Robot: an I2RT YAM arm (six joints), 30 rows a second.
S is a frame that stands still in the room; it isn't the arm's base.
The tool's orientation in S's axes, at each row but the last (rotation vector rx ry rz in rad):
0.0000 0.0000 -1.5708
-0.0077 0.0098 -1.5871
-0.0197 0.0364 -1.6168
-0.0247 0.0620 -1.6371
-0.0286 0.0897 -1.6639
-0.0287 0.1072 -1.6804
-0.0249 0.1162 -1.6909
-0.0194 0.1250 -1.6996
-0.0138 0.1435 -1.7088
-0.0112 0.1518 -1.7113
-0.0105 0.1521 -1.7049
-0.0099 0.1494 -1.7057
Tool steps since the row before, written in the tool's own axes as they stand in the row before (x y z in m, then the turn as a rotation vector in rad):
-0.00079 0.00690 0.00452 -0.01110 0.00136 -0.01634
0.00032 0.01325 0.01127 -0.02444 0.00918 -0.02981
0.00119 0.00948 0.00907 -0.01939 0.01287 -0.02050
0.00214 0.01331 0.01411 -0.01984 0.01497 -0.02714
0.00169 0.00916 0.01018 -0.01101 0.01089 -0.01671
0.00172 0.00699 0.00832 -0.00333 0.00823 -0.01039
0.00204 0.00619 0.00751 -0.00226 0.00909 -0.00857
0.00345 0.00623 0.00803 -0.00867 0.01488 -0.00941
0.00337 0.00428 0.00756 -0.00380 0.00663 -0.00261
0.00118 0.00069 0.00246 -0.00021 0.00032 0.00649
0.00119 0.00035 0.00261 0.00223 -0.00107 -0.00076
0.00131 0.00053 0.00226 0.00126 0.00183 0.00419
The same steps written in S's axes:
0.00690 0.00079 0.00452 0.00136 0.01110 -0.01634
0.01337 -0.00055 0.01112 0.00925 0.02433 -0.02988
0.00973 -0.00173 0.00871 0.01303 0.01901 -0.02076
0.01388 -0.00337 0.01330 0.01479 0.01949 -0.02749
0.00967 -0.00295 0.00939 0.01065 0.01064 -0.01710
0.00741 -0.00291 0.00759 0.00767 0.00297 -0.01091
0.00650 -0.00322 0.00680 0.00854 0.00169 -0.00924
0.00638 -0.00478 0.00719 0.01504 0.00736 -0.01023
0.00443 -0.00457 0.00681 0.00684 0.00308 -0.00299
0.00074 -0.00149 0.00227 0.00096 -0.00045 0.00641
0.00043 -0.00147 0.00245 -0.00144 -0.00199 -0.00082
0.00055 -0.00157 0.00208 0.00202 -0.00188 0.00386

